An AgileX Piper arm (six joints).
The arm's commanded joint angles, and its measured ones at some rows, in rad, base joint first. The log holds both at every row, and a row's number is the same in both.
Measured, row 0:
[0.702 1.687 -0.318 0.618 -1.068 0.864]
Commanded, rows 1 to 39:
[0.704 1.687 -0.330 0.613 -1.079 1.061]
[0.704 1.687 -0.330 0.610 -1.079 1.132]
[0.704 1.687 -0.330 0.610 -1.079 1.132]
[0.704 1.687 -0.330 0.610 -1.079 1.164]
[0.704 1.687 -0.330 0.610 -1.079 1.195]
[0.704 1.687 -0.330 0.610 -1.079 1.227]
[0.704 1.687 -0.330 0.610 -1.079 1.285]
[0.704 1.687 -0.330 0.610 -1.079 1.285]
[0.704 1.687 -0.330 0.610 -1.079 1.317]
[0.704 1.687 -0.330 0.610 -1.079 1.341]
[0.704 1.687 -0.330 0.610 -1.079 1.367]
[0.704 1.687 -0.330 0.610 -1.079 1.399]
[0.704 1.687 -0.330 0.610 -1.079 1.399]
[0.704 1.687 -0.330 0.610 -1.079 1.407]
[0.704 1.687 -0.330 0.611 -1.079 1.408]
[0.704 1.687 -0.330 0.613 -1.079 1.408]
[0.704 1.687 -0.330 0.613 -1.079 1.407]
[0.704 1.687 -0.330 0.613 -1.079 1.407]
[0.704 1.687 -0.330 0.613 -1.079 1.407]
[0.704 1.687 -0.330 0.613 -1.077 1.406]
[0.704 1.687 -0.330 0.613 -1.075 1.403]
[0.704 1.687 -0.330 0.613 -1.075 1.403]
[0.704 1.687 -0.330 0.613 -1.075 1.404]
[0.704 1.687 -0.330 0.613 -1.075 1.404]
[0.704 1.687 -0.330 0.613 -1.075 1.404]
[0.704 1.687 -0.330 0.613 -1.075 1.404]
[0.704 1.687 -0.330 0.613 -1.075 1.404]
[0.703 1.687 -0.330 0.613 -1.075 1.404]
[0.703 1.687 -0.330 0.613 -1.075 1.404]
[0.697 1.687 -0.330 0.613 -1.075 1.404]
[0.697 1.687 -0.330 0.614 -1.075 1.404]
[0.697 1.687 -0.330 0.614 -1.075 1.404]
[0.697 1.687 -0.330 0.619 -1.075 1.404]
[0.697 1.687 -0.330 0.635 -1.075 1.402]
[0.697 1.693 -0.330 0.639 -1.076 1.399]
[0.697 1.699 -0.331 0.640 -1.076 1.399]
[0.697 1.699 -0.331 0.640 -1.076 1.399]
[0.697 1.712 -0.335 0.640 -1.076 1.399]
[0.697 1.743 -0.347 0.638 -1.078 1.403]
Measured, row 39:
[0.702 1.714 -0.329 0.638 -1.070 1.399]
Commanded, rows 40 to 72:
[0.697 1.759 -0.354 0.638 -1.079 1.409]
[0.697 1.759 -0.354 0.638 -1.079 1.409]
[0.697 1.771 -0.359 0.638 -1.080 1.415]
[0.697 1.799 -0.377 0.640 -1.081 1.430]
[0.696 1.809 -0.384 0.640 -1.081 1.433]
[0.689 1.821 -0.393 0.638 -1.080 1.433]
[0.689 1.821 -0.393 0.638 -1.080 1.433]
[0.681 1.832 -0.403 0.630 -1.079 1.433]
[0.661 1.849 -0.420 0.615 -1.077 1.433]
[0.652 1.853 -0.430 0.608 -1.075 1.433]
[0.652 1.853 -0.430 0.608 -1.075 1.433]
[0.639 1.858 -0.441 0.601 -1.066 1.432]
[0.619 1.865 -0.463 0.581 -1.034 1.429]
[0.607 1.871 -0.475 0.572 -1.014 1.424]
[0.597 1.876 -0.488 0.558 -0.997 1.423]
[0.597 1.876 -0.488 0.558 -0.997 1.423]
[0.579 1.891 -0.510 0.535 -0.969 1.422]
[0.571 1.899 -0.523 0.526 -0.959 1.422]
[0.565 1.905 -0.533 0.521 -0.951 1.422]
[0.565 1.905 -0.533 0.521 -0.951 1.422]
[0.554 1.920 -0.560 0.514 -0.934 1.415]
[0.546 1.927 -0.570 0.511 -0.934 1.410]
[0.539 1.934 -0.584 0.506 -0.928 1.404]
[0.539 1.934 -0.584 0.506 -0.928 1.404]
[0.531 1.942 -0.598 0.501 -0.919 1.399]
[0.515 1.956 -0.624 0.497 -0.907 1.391]
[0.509 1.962 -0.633 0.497 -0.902 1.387]
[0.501 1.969 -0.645 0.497 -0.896 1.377]
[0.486 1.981 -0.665 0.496 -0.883 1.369]
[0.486 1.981 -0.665 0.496 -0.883 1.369]
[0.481 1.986 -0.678 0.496 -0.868 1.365]
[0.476 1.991 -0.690 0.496 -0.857 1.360]
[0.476 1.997 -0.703 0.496 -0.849 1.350]
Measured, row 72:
[0.489 1.987 -0.668 0.508 -0.876 1.386]
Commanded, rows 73 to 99:
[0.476 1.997 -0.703 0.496 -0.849 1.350]
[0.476 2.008 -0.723 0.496 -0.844 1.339]
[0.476 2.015 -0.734 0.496 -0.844 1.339]
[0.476 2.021 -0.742 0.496 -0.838 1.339]
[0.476 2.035 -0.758 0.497 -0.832 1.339]
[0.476 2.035 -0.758 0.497 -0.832 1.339]
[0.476 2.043 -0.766 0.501 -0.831 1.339]
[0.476 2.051 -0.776 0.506 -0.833 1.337]
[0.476 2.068 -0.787 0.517 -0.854 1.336]
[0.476 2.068 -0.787 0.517 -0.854 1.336]
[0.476 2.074 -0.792 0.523 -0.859 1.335]
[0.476 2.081 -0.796 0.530 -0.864 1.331]
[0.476 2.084 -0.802 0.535 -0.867 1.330]
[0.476 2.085 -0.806 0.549 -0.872 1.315]
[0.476 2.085 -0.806 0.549 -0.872 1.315]
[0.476 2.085 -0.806 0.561 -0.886 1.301]
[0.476 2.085 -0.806 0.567 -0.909 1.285]
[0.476 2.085 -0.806 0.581 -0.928 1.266]
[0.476 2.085 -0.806 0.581 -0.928 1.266]
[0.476 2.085 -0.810 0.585 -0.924 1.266]
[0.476 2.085 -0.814 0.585 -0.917 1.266]
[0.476 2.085 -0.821 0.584 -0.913 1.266]
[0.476 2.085 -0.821 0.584 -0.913 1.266]
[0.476 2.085 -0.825 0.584 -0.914 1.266]
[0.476 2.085 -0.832 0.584 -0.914 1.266]
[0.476 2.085 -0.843 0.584 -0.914 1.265]
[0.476 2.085 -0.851 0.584 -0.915 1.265]
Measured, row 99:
[0.481 2.091 -0.813 0.592 -0.867 1.283]
